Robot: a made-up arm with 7 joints. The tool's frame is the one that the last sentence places. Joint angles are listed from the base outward.
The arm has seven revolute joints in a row. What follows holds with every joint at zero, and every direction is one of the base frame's.
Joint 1 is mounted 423 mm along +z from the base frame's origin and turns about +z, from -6.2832 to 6.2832 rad.
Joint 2 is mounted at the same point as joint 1 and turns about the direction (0, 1, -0.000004), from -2.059 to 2.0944 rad.
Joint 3 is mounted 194 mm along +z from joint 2 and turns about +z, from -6.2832 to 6.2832 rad.
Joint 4 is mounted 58 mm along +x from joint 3 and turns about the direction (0, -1, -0.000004), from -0.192 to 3.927 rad.
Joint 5 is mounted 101 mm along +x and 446 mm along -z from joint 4 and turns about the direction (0, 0.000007, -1), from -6.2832 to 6.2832 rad.
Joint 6 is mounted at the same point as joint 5 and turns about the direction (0, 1, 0.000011), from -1.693 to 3.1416 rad.
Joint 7 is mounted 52 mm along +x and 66 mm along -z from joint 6 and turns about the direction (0, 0.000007, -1), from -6.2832 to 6.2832 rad.
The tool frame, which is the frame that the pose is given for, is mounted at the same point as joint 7; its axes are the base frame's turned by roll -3.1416, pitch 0 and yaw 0 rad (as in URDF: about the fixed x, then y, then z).
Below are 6 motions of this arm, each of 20 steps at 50 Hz.
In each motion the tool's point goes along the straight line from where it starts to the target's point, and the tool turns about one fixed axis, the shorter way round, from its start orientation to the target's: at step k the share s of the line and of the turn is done. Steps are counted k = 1, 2, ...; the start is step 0. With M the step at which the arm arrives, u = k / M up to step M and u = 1 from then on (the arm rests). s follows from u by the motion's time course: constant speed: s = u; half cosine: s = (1 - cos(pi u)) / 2; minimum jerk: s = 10 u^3 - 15 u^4 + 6 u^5.
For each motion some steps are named. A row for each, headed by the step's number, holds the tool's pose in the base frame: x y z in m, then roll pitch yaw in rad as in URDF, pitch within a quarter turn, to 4 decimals.
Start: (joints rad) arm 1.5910 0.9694 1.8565 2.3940 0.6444 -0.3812 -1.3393
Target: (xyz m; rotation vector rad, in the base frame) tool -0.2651 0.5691 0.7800 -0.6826 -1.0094 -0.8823
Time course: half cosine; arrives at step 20
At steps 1, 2, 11, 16, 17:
1: -0.2846 0.5191 0.8250 -1.0017 -0.6819 0.1668
2: -0.2843 0.5200 0.8242 -0.9971 -0.6934 0.1572
11: -0.2734 0.5479 0.7991 -0.7284 -1.0130 -0.2510
16: -0.2670 0.5643 0.7843 -0.3630 -1.1424 -0.6928
17: -0.2662 0.5664 0.7825 -0.3021 -1.1524 -0.7632

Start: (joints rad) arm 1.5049 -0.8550 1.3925 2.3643 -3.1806 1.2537 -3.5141
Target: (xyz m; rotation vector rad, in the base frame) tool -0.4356 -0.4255 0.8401 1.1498 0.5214 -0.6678
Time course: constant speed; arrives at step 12
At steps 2, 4, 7, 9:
2: -0.3561 -0.4418 0.8903 0.8815 0.7399 -0.1122
4: -0.3720 -0.4385 0.8802 0.9256 0.7403 -0.1485
7: -0.3958 -0.4337 0.8652 0.9917 0.7431 -0.2029
9: -0.4117 -0.4304 0.8552 1.0357 0.7464 -0.2391

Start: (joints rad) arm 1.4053 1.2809 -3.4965 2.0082 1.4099 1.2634 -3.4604
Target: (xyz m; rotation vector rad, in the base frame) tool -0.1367 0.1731 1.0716 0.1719 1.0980 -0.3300
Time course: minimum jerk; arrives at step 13
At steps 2, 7, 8, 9, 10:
2: -0.0690 0.3522 1.0183 -0.4609 0.8214 -1.0090
7: -0.1069 0.2520 1.0481 -0.2950 0.9966 -0.7281
8: -0.1164 0.2268 1.0556 -0.2315 1.0352 -0.6366
9: -0.1246 0.2051 1.0621 -0.1678 1.0656 -0.5491
10: -0.1308 0.1886 1.0670 -0.1137 1.0867 -0.4770

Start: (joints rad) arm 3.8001 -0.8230 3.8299 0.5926 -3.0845 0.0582 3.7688
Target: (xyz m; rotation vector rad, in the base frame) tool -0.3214 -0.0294 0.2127 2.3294 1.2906 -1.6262
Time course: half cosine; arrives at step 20
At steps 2, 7, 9, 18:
2: -0.1150 0.2242 0.0689 -2.7791 0.3444 0.5702
7: -0.1676 0.1596 0.1055 -2.7472 0.5052 0.7273
9: -0.1991 0.1209 0.1275 -2.7121 0.5984 0.8317
18: -0.3162 -0.0230 0.2091 -2.4240 0.8957 1.3538

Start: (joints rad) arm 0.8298 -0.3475 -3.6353 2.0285 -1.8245 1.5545 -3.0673
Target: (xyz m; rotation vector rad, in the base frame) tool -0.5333 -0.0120 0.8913 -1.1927 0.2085 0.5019
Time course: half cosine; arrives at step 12
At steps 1, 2, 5, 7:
1: -0.5535 -0.2012 0.7876 -1.1456 0.2118 0.4293
2: -0.5524 -0.1916 0.7929 -1.1455 0.2227 0.4225
5: -0.5462 -0.1331 0.8249 -1.1462 0.2888 0.3813
7: -0.5409 -0.0833 0.8522 -1.1491 0.3450 0.3455

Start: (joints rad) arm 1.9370 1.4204 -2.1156 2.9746 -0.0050 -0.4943 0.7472
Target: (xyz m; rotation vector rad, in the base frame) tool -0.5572 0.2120 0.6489 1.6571 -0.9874 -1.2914
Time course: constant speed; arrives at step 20
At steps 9, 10, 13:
9: -0.4035 0.4442 0.5712 1.5834 0.0841 -2.0152
10: -0.4174 0.4231 0.5782 1.5900 0.1130 -1.9608
13: -0.4594 0.3597 0.5994 1.6194 0.1970 -1.7948

